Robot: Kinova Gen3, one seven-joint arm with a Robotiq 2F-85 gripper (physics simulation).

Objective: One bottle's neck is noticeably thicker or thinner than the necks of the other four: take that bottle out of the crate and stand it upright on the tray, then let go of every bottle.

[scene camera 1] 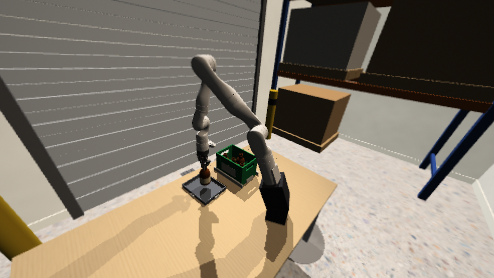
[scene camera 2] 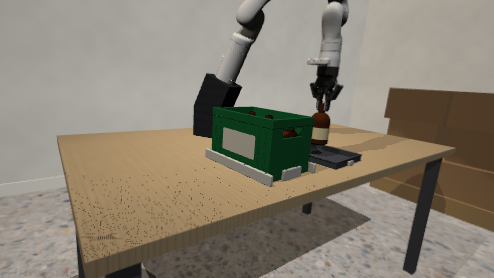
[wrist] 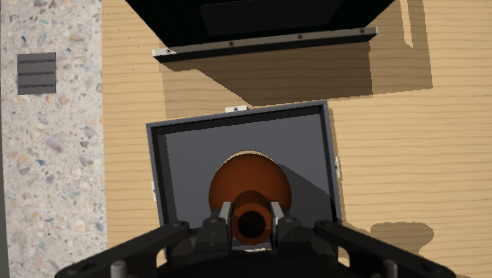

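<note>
My gripper is shut on the neck of a brown bottle with a cream label. The bottle is upright over the dark grey tray, within its rim in the wrist view. Its base appears slightly above the tray floor, though contact is hard to judge. The green crate stands beside the tray. Brown bottles show inside it, partly hidden by its walls; their neck widths cannot be compared here.
Pale strips run along the crate's base. Small pale brackets sit at the tray's sides. The arm's black base stands on the wooden table. Large boxes stand beyond the table.
</note>
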